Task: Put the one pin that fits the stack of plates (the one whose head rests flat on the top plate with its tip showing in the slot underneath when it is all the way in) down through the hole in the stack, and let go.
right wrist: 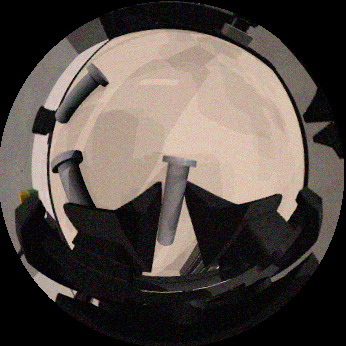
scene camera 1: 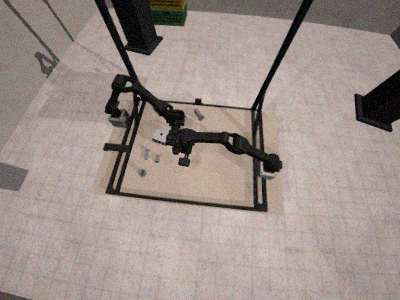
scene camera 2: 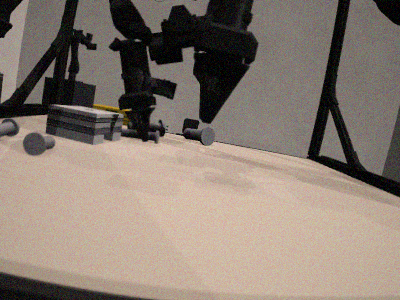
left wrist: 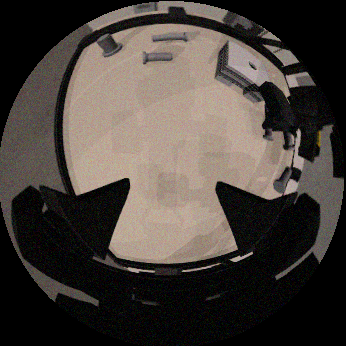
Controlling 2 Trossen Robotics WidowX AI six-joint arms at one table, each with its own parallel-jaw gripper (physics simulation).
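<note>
A stack of grey plates (scene camera 1: 160, 136) (scene camera 2: 75, 125) (left wrist: 240, 62) lies flat on the table; a round hole (left wrist: 253, 65) shows in its top. My right gripper (scene camera 2: 145, 137) (right wrist: 172, 185) is shut on a slim grey pin (right wrist: 173, 207) (left wrist: 268, 134), low at the table beside the stack. The pin lies across between the fingertips, with its flat head beyond them. A thicker pin (right wrist: 75, 182) (left wrist: 288, 140) lies close beside it, partly behind a finger in the right wrist view. My left gripper (scene camera 2: 206, 120) (left wrist: 173, 184) is open and empty above the table.
Another pin (scene camera 1: 199, 114) (scene camera 2: 200, 135) (left wrist: 283, 180) (right wrist: 82, 94) lies near the table edge. Two slim pins (left wrist: 170, 37) (left wrist: 157, 57) and a short wide pin (left wrist: 108, 45) (scene camera 1: 142, 172) lie on the stack's other side. A dark frame (scene camera 1: 185, 201) surrounds the table.
</note>
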